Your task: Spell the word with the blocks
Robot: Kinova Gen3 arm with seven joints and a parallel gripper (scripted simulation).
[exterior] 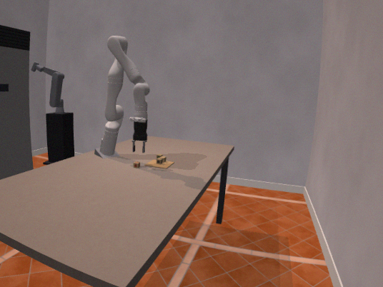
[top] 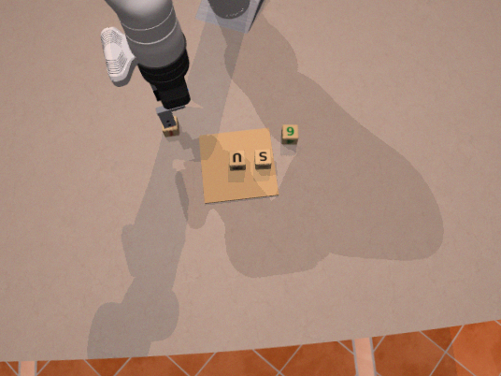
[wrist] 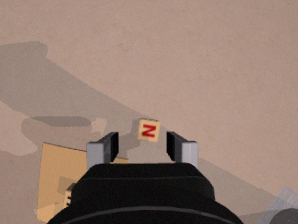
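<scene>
My hand is 1 cm past the N block and 9 cm above it. The rest, counted from my hand: mat 10 cm ahead, 10 cm to the left, 11 cm below; then U block 10 cm ahead, 10 cm to the left, 9 cm below; then S block 11 cm ahead, 15 cm to the left, 9 cm below.
</scene>
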